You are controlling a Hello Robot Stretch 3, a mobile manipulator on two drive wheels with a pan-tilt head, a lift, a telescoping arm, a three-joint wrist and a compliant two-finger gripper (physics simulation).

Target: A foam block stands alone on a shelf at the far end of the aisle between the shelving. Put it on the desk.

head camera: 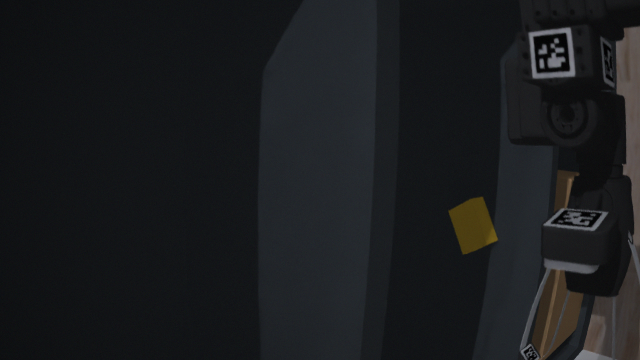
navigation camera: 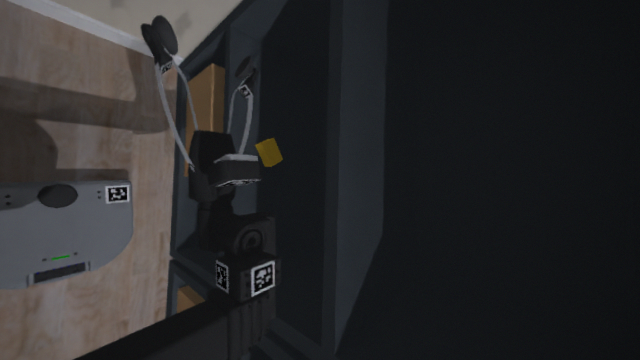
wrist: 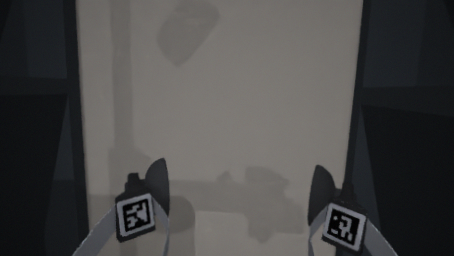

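Seen in the pictures: gripper, fingertip midpoint: [navigation camera: 209, 40]; robot's base, link origin: [navigation camera: 58, 194].
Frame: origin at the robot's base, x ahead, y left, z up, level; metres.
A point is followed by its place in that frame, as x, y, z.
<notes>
The yellow foam block [head camera: 472, 226] {0.140, -0.489, 0.579} [navigation camera: 269, 152] {0.140, -0.485, 0.579} stands on a dark shelf board [head camera: 440, 125] {-0.048, -0.600, 0.534} [navigation camera: 295, 225] {-0.164, -0.646, 0.534}, near its front edge. It does not show in the wrist view. My gripper [navigation camera: 202, 52] {0.251, -0.145, 0.911} [wrist: 238, 181] {0.251, -0.145, 0.911} is open, with nothing between its fingers. In the navigation camera it is at the shelf's front edge, pointing along the shelving, and the block is beside the gripper's body, apart from the fingers. In the head camera the gripper is right of the block, partly cut off by the frame. The desk does not show.
A brown box [head camera: 562, 310] [navigation camera: 202, 100] {0.374, -0.386, 0.263} lies on a lower shelf beyond the gripper; another brown box [navigation camera: 189, 301] {-0.464, -0.329, 0.221} shows lower down in the navigation camera. A pale wall [wrist: 240, 110] faces the fingers, with dark shelving on both sides. My base [navigation camera: 75, 227] {-0.102, -0.031, 0.160} stands on the wooden floor.
</notes>
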